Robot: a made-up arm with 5 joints.
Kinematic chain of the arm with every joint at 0, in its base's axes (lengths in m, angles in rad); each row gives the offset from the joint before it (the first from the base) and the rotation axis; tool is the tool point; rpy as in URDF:
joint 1: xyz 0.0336 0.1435 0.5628 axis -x
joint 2: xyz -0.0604 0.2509 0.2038 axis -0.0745 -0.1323 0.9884
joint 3: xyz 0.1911 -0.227 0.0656 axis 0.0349 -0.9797 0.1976
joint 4: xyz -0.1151 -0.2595 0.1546 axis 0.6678 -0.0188 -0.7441
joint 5: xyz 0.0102 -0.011 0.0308 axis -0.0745 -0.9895 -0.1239
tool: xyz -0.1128 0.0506 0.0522 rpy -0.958 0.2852 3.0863
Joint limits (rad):
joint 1: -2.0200..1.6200
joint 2: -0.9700..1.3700
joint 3: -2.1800..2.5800
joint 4: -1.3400..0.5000
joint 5: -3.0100..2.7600
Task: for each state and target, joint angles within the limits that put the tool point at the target. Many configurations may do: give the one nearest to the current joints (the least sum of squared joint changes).
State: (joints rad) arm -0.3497 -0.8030 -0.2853 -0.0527 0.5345
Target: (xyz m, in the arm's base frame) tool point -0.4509 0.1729 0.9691
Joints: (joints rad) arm 0.0696 -0.9700 0.1961 -0.5742 0.3797
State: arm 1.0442 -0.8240 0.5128 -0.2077 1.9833
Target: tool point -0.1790 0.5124 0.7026
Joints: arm 1.6200 -0.5334 -0.2349 -0.0182 1.6265
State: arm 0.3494 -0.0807 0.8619 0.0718 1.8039
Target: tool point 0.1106 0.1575 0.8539
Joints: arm 0.7302 0.1035 0.9844 0.1589 1.6774
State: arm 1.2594 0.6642 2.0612 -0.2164 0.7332
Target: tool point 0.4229 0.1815 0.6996
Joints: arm 1.0532 0.5206 2.0535 -0.2214 0.5927
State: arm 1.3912 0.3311 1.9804 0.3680 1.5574
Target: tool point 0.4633 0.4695 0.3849
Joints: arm 1.3094 1.1291 2.1409 0.3595 1.7484
